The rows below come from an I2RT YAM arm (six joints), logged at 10 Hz.
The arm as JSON. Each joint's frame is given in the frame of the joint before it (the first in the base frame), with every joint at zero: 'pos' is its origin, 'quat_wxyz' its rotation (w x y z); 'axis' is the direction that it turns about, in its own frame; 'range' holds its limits. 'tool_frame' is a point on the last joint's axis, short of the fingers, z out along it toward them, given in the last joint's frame.
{
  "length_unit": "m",
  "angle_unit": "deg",
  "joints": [
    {
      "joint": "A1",
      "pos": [
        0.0,
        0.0,
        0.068
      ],
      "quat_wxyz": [
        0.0,
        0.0,
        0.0,
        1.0
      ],
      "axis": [
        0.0,
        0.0,
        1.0
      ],
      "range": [
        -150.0,
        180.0
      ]
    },
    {
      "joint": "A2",
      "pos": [
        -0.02,
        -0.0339,
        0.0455
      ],
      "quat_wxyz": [
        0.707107,
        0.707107,
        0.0,
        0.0
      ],
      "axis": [
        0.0,
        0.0,
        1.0
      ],
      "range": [
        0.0,
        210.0
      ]
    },
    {
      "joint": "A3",
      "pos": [
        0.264,
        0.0,
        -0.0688
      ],
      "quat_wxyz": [
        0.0,
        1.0,
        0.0,
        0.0
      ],
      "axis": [
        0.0,
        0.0,
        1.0
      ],
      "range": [
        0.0,
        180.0
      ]
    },
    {
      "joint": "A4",
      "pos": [
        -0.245,
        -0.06,
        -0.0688
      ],
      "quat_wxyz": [
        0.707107,
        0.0,
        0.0,
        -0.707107
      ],
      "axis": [
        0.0,
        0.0,
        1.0
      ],
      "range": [
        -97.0,
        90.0
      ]
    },
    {
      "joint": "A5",
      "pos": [
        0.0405,
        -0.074,
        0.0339
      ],
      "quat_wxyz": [
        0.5,
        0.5,
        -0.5,
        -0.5
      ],
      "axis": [
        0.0,
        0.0,
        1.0
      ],
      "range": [
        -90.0,
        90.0
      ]
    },
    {
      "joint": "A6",
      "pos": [
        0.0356,
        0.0,
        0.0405
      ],
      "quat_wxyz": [
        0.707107,
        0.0,
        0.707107,
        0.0
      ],
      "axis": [
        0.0,
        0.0,
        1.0
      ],
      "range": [
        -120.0,
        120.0
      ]
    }
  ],
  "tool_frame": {
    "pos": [
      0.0,
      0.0,
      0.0
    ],
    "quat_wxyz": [
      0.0,
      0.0,
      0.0,
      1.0
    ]
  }
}
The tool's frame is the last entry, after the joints.
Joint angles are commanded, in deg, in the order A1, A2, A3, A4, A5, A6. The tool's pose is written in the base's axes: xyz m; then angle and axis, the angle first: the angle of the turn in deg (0 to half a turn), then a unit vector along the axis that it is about. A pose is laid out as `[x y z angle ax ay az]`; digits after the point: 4 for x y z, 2 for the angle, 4 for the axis.
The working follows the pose.
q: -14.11, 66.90, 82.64, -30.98, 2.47, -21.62
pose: [0.2340 -0.0604 0.4517 110.16 -0.0475 0.9679 -0.2470]
Where each joint sits with the arm in this pose, in the base's axes (m; each line is computed from the numbers above, not from the rounded line before):
A1: 0.0000 0.0000 0.0680
A2: 0.0277 0.0280 0.1135
A3: -0.0896 -0.0135 0.3563
A4: 0.1401 -0.0003 0.4805
A5: 0.2114 -0.0531 0.5002
A6: 0.2340 -0.0604 0.4517
the tool: 0.2340 -0.0604 0.4517

